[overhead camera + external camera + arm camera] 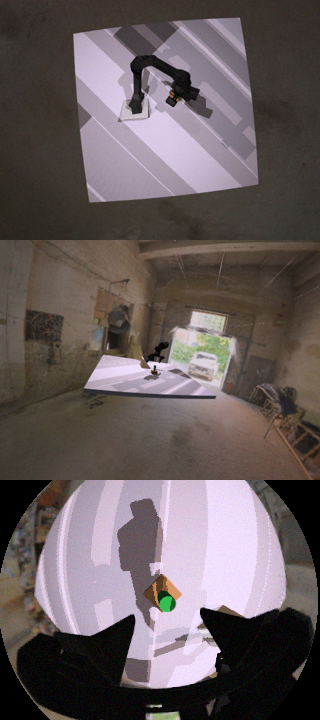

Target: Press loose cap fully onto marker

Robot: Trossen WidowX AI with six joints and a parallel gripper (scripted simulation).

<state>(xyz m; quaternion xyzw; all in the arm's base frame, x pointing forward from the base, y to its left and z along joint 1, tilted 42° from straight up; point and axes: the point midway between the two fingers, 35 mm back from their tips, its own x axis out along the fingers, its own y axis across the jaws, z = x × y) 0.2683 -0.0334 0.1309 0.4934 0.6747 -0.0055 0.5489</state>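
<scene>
Now: gripper tip 70 mm above the green marker cap. Also, from my gripper tip: holder block 130 mm below.
</scene>
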